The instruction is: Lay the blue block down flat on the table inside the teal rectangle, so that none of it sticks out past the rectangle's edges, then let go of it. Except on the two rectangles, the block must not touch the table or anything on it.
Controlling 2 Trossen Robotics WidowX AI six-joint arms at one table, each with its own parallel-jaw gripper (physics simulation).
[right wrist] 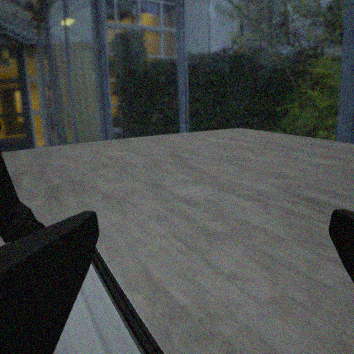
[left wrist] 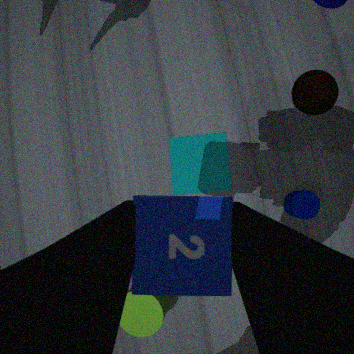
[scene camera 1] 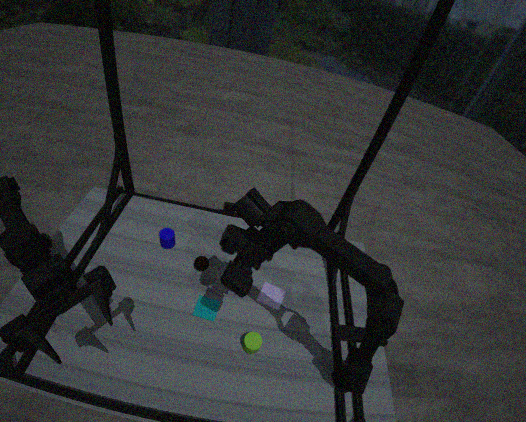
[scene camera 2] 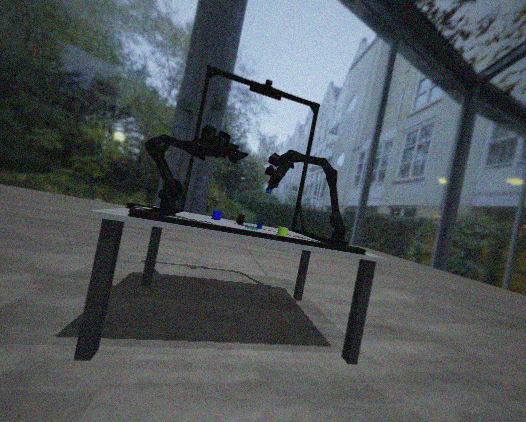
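Seen in the pictures: left gripper, fingertip midpoint: [left wrist: 181, 212] [scene camera 2: 266, 190]; right gripper, fingertip midpoint: [right wrist: 214, 222] [scene camera 1: 86, 342] [scene camera 2: 243, 150]; left arm's base, link origin: [scene camera 1: 346, 380] [scene camera 2: 337, 242]; right arm's base, link origin: [scene camera 2: 166, 211].
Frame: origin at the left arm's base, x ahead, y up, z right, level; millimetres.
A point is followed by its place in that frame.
Observation:
The blue block [scene camera 2: 268, 191] @[x 331, y 205, z 251 mm] [left wrist: 155, 270] @[x 319, y 219, z 254 mm], marked with a 2, is held between the fingers of my left gripper [scene camera 2: 270, 187] @[x 332, y 208, z 268 mm] [left wrist: 181, 212] @[x 332, y 208, z 268 mm]. It hangs well above the table; in scene camera 1 the arm hides it. The teal rectangle [scene camera 1: 204, 312] @[x 384, y -18, z 270 mm] [scene camera 2: 250, 228] @[x 383, y -18, z 279 mm] [left wrist: 187, 165] @[x 380, y -18, z 270 mm] lies flat on the table. In the left wrist view it shows just beyond the block's upper edge, with a shadow over its right part. My right gripper [scene camera 1: 85, 341] @[x 590, y 325, z 84 mm] [scene camera 2: 245, 156] @[x 590, y 325, z 84 mm] [right wrist: 214, 222] @[x 590, y 325, z 84 mm] is open and empty, raised far to the left of the teal rectangle in scene camera 1.
A lilac rectangle [scene camera 1: 272, 296] @[x 155, y -18, z 305 mm] lies right of the teal one. A green cylinder [scene camera 1: 253, 341] @[x 256, y 25, z 151 mm] [scene camera 2: 282, 231] @[x 271, y 5, z 133 mm] [left wrist: 141, 314] @[x 254, y 25, z 156 mm], a dark red round object [scene camera 1: 201, 263] @[x 385, y 27, z 422 mm] [left wrist: 315, 92] @[x 379, y 28, z 425 mm], a small blue round object [scene camera 2: 259, 226] @[x 288, y -5, z 351 mm] [left wrist: 302, 204] @[x 282, y 12, z 360 mm] and a larger blue cylinder [scene camera 1: 167, 238] @[x 499, y 35, z 524 mm] [scene camera 2: 216, 215] @[x 512, y 8, z 520 mm] stand around.

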